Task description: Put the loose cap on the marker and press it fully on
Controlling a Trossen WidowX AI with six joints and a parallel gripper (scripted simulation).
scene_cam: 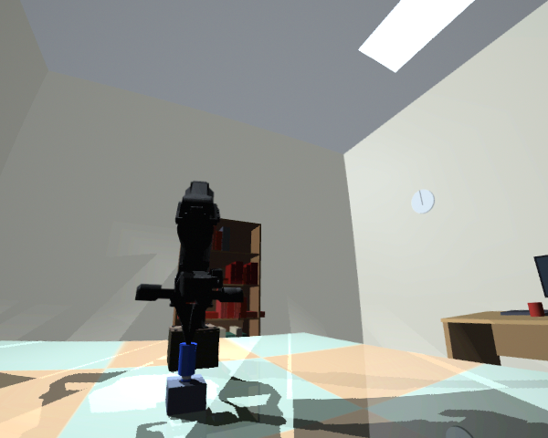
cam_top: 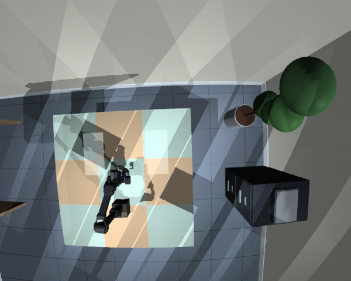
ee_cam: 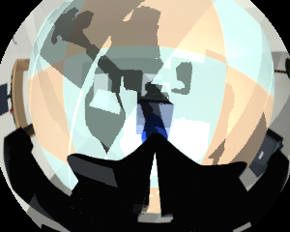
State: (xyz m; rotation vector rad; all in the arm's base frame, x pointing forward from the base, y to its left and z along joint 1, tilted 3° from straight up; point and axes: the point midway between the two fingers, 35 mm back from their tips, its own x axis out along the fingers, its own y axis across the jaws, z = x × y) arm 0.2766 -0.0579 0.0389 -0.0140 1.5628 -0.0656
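My gripper tip is now 2 cm above the blue cap. From my gripper tip the other things lie so: dark holder block (8 cm below).
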